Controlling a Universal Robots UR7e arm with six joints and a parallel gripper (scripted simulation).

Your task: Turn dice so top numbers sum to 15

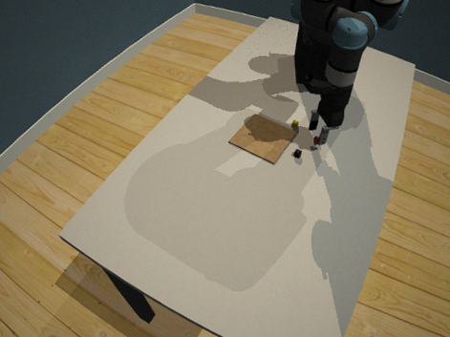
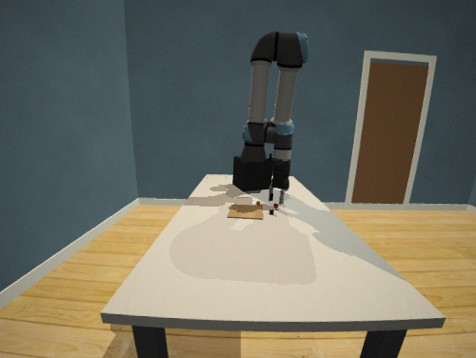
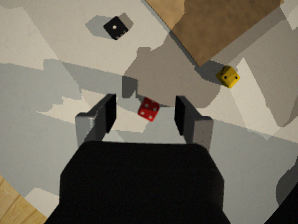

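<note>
Now: hand 10 mm past the red die and 40 mm above it. Also, from my hand: black die 70 mm ahead, 30 mm to the right, 40 mm below; yellow die 30 mm behind, 80 mm to the right, 40 mm below; brown mat 60 mm ahead, 130 mm to the right, 40 mm below.
</note>
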